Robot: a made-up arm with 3 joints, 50 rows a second.
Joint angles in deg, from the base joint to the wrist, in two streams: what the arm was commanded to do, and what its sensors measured. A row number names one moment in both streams.
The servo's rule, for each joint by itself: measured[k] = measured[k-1] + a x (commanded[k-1-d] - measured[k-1]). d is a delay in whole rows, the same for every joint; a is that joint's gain. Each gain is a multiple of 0.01, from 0.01 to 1. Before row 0 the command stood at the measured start. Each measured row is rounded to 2 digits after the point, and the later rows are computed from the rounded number. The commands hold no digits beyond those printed.
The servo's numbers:
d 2
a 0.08 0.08 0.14
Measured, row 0:
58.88, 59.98, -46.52
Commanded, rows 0 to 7:
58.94, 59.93, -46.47
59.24, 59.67, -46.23
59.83, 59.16, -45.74
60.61, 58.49, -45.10
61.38, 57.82, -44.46
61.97, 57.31, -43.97
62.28, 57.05, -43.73
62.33, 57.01, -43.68
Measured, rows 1 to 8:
58.88, 59.98, -46.52
58.88, 59.98, -46.52
58.88, 59.98, -46.51
58.91, 59.96, -46.47
58.98, 59.90, -46.37
59.11, 59.79, -46.19
59.29, 59.63, -45.95
59.50, 59.44, -45.67

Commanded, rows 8 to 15:
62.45, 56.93, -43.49
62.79, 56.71, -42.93
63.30, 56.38, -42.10
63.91, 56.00, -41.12
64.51, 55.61, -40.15
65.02, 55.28, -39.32
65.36, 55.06, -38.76
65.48, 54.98, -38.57
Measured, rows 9 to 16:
59.72, 59.25, -45.40
59.93, 59.07, -45.16
60.13, 58.90, -44.93
60.34, 58.72, -44.65
60.58, 58.53, -44.29
60.85, 58.33, -43.85
61.14, 58.11, -43.33
61.45, 57.88, -42.77

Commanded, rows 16 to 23:
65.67, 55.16, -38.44
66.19, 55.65, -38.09
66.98, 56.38, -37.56
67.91, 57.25, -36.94
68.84, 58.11, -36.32
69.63, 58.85, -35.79
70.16, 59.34, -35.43
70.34, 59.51, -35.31
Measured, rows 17 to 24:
61.76, 57.65, -42.21
62.06, 57.44, -41.70
62.35, 57.26, -41.24
62.66, 57.13, -40.80
63.01, 57.07, -40.35
63.40, 57.08, -39.87
63.84, 57.16, -39.37
64.30, 57.30, -38.87

